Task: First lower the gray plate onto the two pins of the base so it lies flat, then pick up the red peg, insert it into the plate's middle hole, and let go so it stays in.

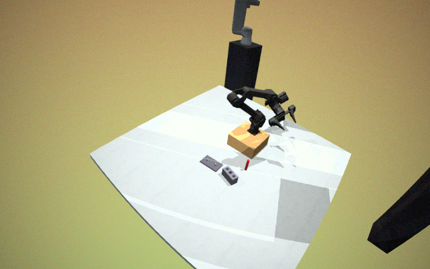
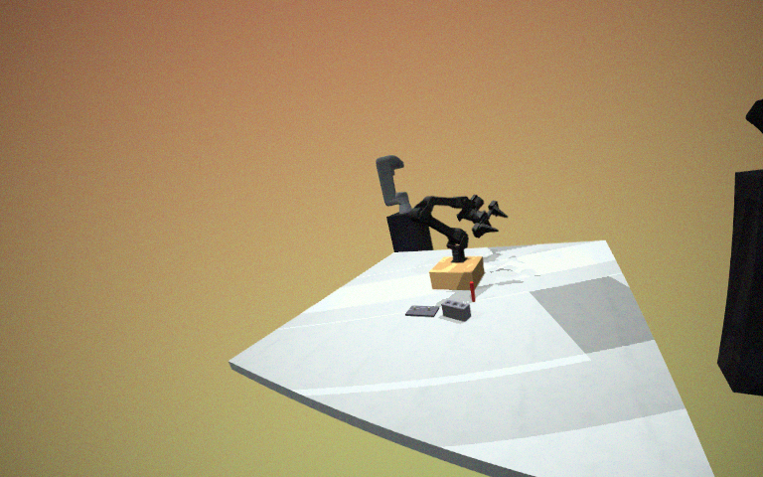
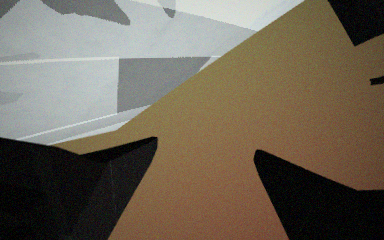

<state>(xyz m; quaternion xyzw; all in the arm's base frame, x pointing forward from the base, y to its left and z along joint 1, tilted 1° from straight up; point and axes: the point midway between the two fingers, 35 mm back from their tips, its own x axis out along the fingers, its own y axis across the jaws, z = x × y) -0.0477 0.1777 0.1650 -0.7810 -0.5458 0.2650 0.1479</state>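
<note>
The gray plate is 38 cm ahead of my gripper tip, 20 cm below it and 10 cm to the right of it. From my gripper tip the other things lie so: red peg (26 cm ahead, 20 cm below, 8 cm to the right); dark flat base (38 cm ahead, 24 cm to the right, 23 cm below).
</note>
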